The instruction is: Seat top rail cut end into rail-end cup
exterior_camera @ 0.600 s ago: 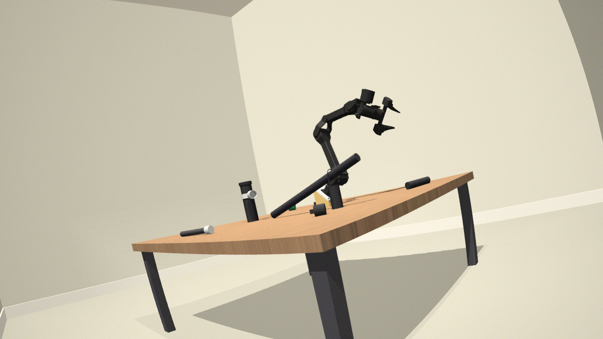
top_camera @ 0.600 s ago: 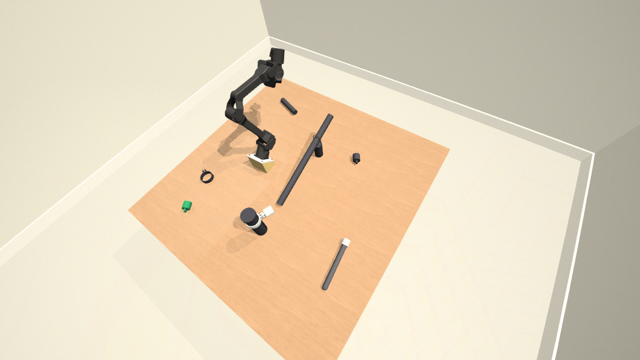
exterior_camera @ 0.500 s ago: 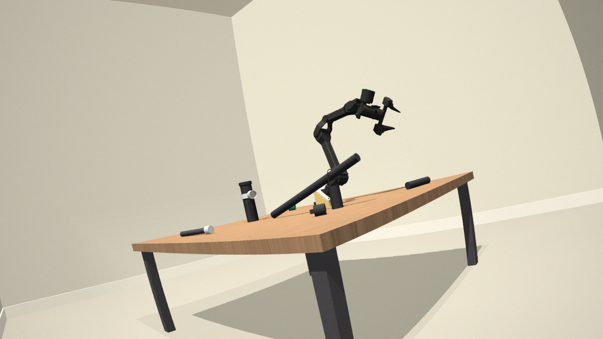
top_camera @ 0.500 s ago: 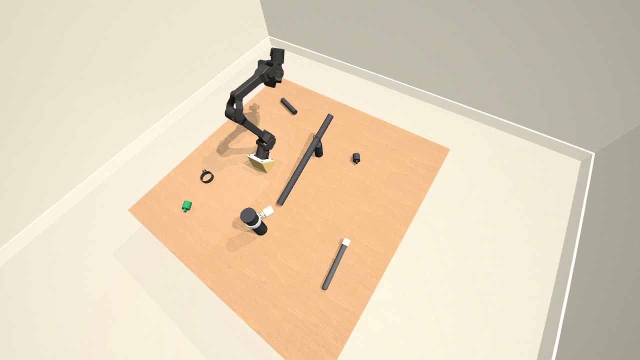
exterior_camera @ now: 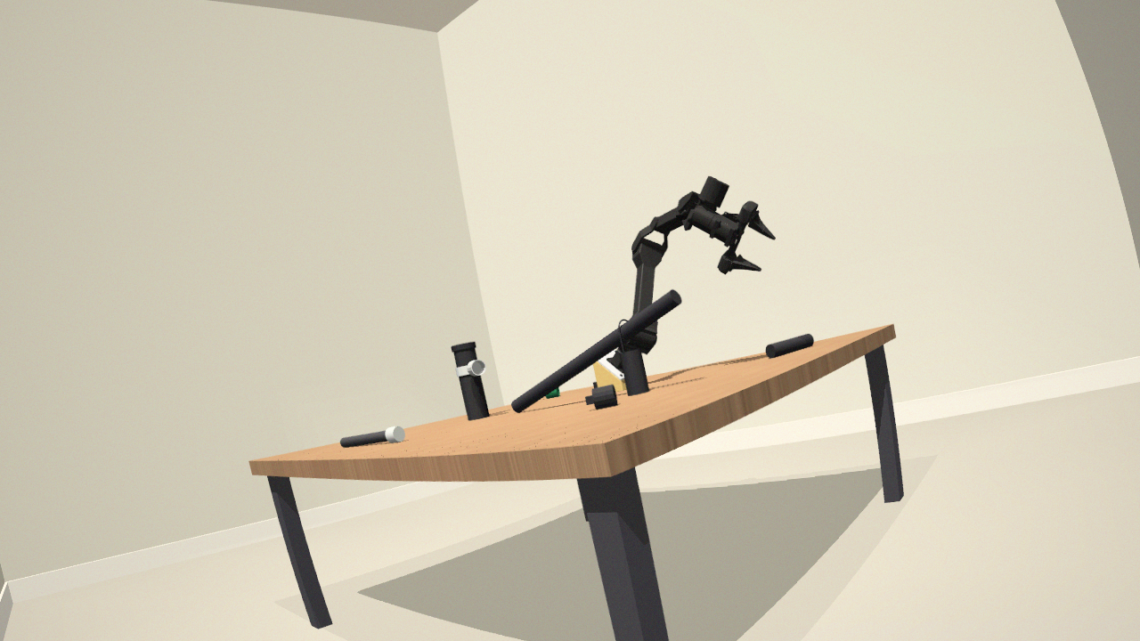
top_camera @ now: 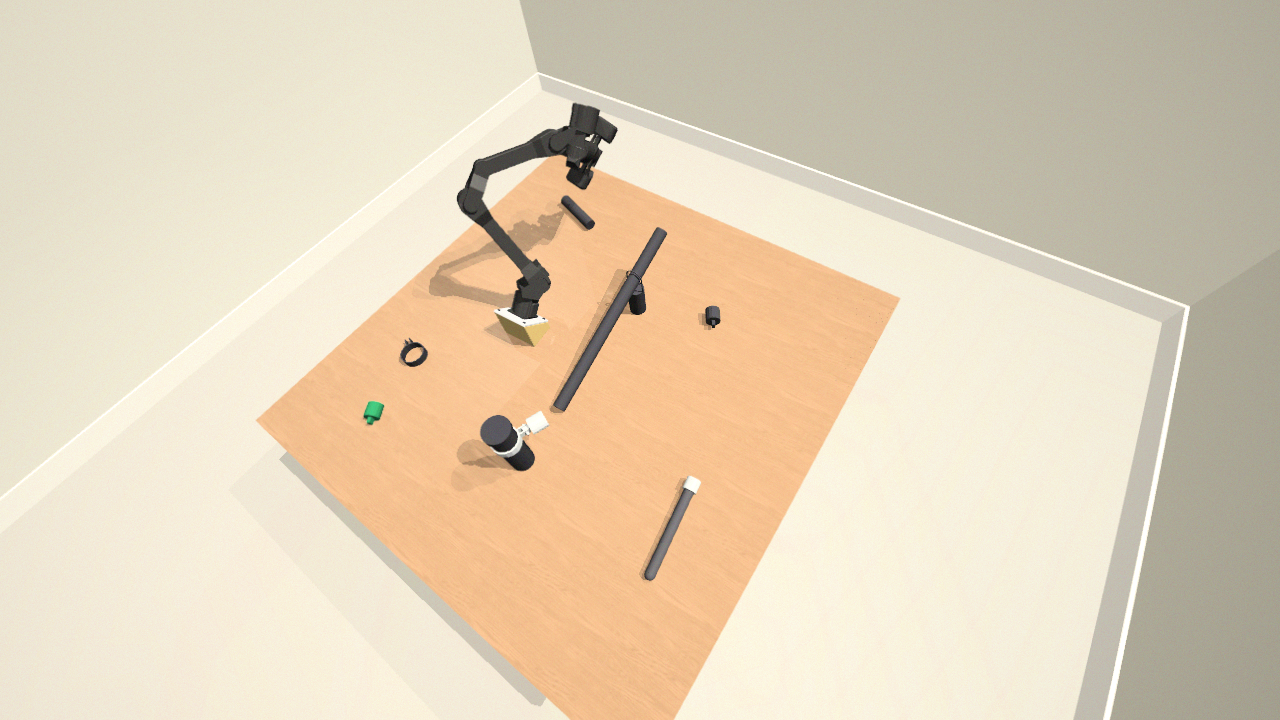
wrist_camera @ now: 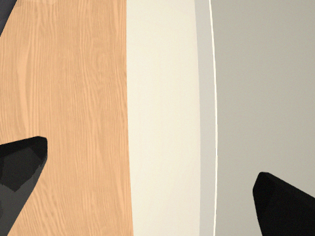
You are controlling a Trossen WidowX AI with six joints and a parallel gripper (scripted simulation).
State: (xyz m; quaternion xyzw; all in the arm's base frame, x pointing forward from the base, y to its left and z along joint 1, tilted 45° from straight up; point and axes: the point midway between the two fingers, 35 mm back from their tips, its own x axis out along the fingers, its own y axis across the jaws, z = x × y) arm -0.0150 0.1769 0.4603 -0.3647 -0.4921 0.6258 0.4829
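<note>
My gripper tip is now 300 mm short of the white rail-end cup, 740 mm to the left of it and 110 mm above it. Round my gripper tip: loop cap 270 mm ahead, 260 mm to the right, 140 mm below; small black fitting 490 mm ahead, 200 mm to the right, 220 mm below; short black cylinder 110 mm behind, 40 mm to the right, 230 mm below.
</note>
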